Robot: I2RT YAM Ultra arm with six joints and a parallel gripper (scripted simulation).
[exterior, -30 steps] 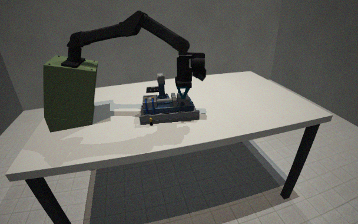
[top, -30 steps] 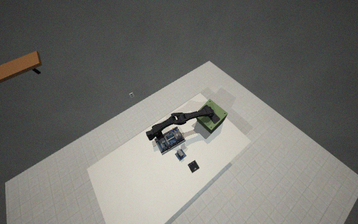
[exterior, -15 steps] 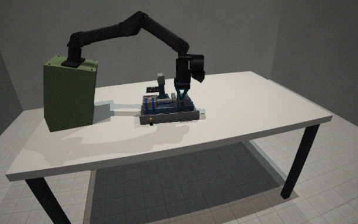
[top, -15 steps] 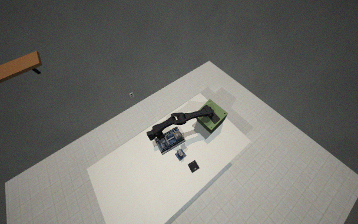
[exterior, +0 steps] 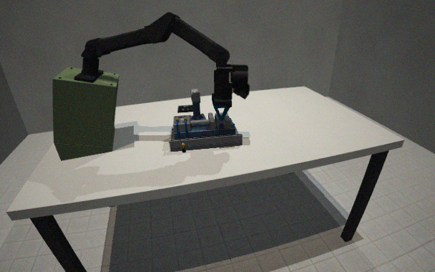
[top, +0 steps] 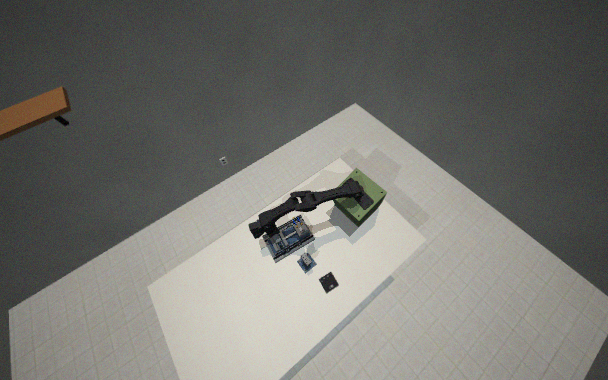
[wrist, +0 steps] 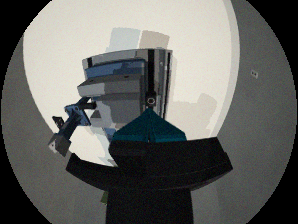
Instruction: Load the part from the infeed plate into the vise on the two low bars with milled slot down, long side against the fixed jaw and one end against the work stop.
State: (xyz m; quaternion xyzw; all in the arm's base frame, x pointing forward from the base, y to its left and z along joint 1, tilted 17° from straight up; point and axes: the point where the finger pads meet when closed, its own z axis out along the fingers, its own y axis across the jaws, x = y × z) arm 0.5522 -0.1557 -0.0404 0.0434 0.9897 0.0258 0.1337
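Now: the grey block part 4 cm to the left of my hand and 3 cm below it. From my hand the other things lie so: cylinder rod 8 cm behind, 7 cm to the left, 4 cm below; air cylinder 16 cm behind, 8 cm to the left, 4 cm below; vise 7 cm to the left, 7 cm below, 6 cm behind.
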